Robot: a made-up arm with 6 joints.
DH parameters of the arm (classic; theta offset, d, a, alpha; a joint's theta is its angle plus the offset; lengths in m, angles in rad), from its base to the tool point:
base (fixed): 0 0.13 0 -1.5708
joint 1: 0 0.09 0.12 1.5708
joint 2: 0 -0.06 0.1 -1.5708
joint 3: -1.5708 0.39 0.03 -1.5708
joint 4: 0 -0.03 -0.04 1.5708
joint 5: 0 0.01 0.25 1.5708
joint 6: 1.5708 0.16 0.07 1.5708
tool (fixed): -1.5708 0.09 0 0
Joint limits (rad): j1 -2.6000..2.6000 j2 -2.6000..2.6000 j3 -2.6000..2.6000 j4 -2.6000..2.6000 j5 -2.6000..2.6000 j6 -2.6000..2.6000
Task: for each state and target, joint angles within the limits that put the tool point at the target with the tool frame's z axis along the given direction. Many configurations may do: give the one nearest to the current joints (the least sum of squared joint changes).
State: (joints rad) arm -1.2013 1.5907 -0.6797 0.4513 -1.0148 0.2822
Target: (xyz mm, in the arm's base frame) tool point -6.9 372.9 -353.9 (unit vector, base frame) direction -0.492 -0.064 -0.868
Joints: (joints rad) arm -0.7324 0.9073 -0.8484 0.1198 -1.3037 0.8226
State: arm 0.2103 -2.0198 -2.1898 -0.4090 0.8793 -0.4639
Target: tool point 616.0 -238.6 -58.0 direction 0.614 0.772 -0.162
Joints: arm -0.0142 -2.5101 -2.4376 -0.5094 0.8652 -0.6336
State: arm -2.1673 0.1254 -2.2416 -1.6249 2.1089 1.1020
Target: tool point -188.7 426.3 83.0 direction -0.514 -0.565 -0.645
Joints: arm -2.3452 -0.1036 -2.4661 -1.9942 2.0313 0.9164
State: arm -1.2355 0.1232 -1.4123 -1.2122 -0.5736 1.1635
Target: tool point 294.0 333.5 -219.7 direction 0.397 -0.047 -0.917
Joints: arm -0.9580 0.7757 -0.9954 -0.9959 -1.3487 0.2880
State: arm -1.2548 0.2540 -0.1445 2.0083 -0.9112 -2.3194
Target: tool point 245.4 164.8 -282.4 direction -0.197 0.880 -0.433
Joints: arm -1.4958 1.1638 -0.7191 2.3305 -1.0321 -2.3172
